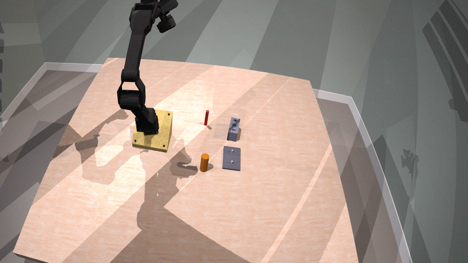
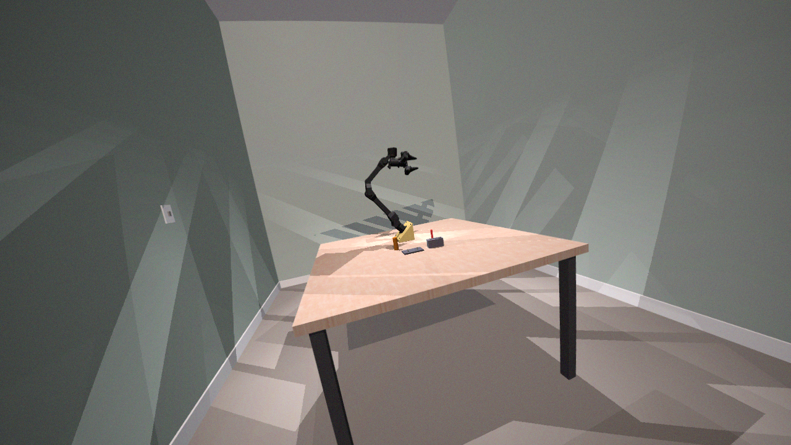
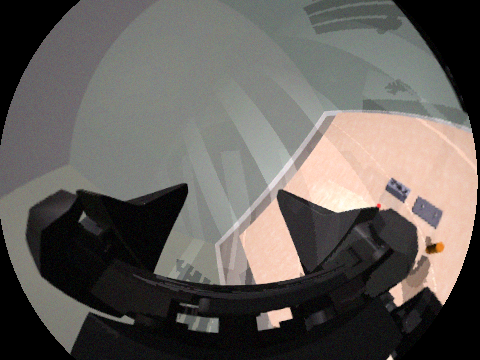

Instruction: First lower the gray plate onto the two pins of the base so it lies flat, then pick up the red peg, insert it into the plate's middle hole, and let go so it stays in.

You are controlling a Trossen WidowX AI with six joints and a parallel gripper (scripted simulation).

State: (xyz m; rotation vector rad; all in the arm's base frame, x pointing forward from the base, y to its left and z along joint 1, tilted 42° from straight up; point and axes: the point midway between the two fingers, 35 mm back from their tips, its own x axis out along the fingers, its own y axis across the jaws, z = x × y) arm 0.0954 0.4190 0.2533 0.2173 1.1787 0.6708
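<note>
The gray plate is 340 mm ahead of my gripper tip, 140 mm to the right of it and 500 mm below it. Round my gripper tip: orange cylinder: 190 mm ahead, 340 mm to the right, 500 mm below; red peg: 220 mm ahead, 90 mm to the right, 500 mm below; gray base: 310 mm ahead, 290 mm to the right, 530 mm below.
</note>
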